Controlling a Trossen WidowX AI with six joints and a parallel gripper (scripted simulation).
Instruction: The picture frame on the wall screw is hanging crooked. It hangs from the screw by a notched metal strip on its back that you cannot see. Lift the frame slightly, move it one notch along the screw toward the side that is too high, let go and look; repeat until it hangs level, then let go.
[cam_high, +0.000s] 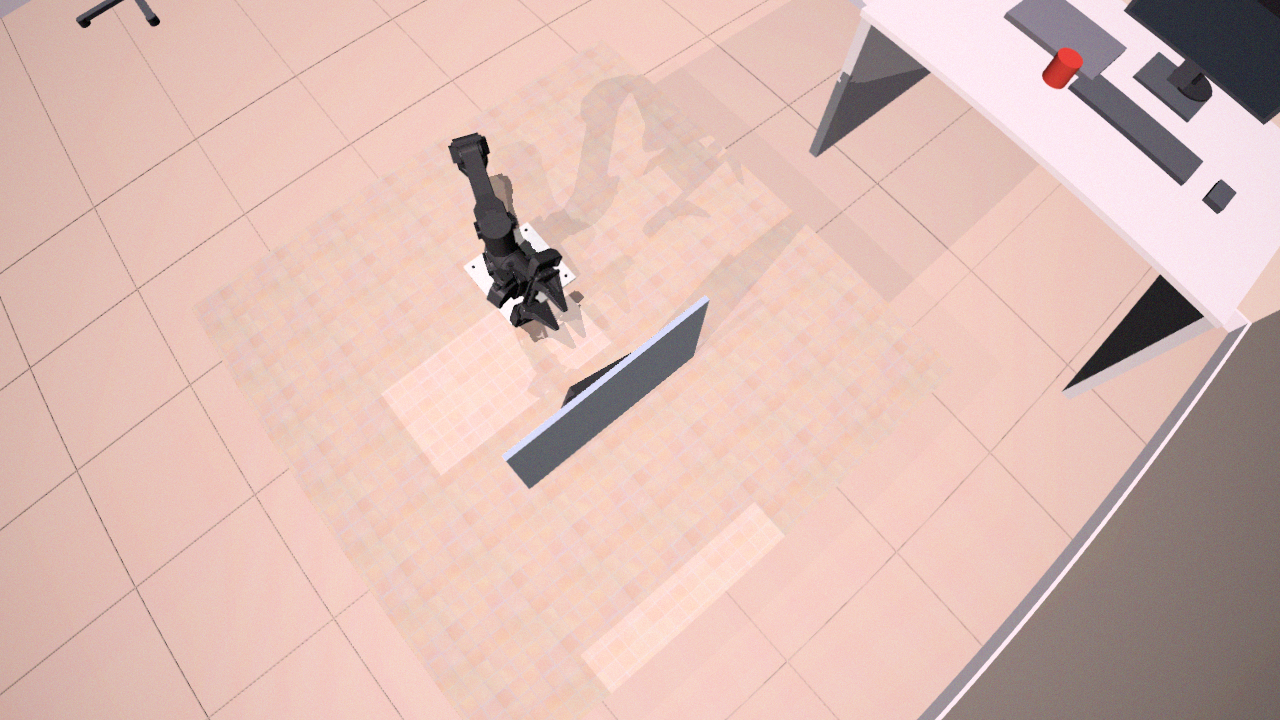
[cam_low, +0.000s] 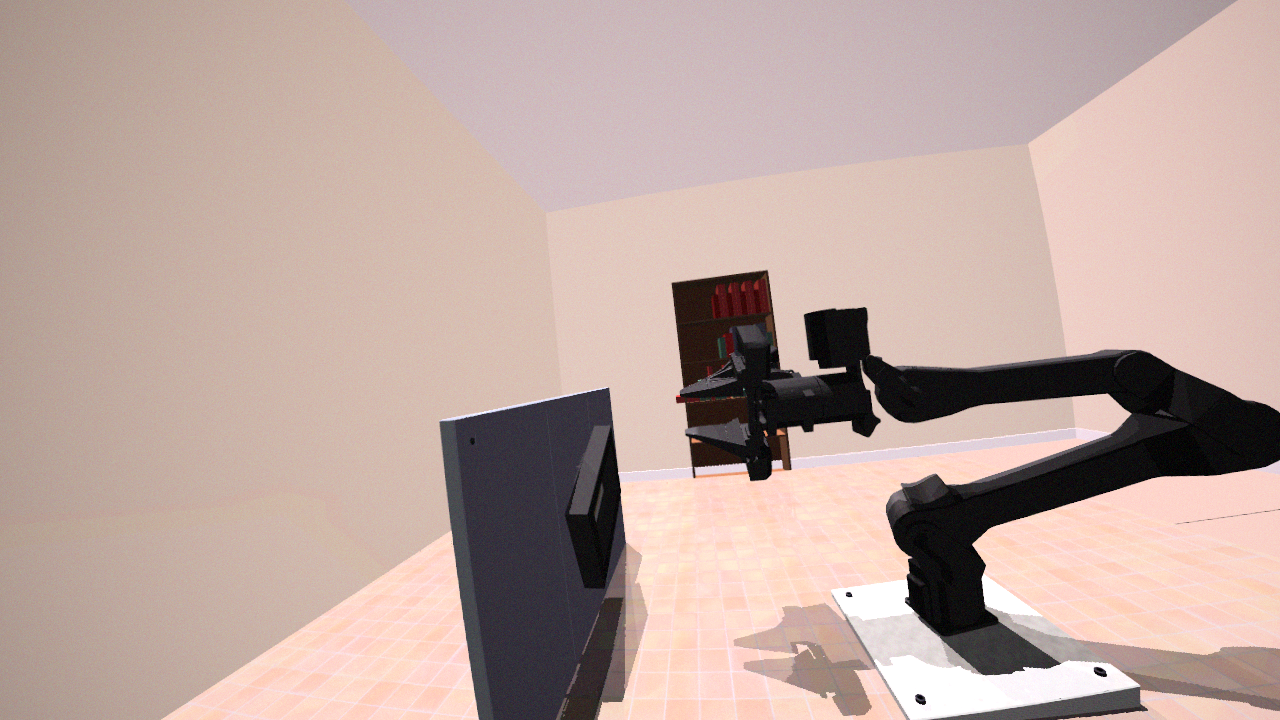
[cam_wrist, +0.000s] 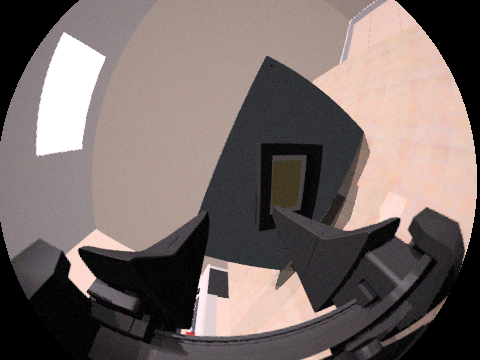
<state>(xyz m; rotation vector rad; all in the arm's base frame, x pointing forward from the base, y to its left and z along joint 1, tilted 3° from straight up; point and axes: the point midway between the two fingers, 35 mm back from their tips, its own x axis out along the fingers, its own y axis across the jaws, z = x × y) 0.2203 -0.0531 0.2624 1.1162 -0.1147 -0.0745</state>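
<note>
The picture frame is 13 cm ahead of my gripper tip, 4 cm to the right of it and 11 cm below it. From my gripper tip the other things lie so: wall panel 14 cm ahead, 2 cm to the right, 11 cm below.
</note>
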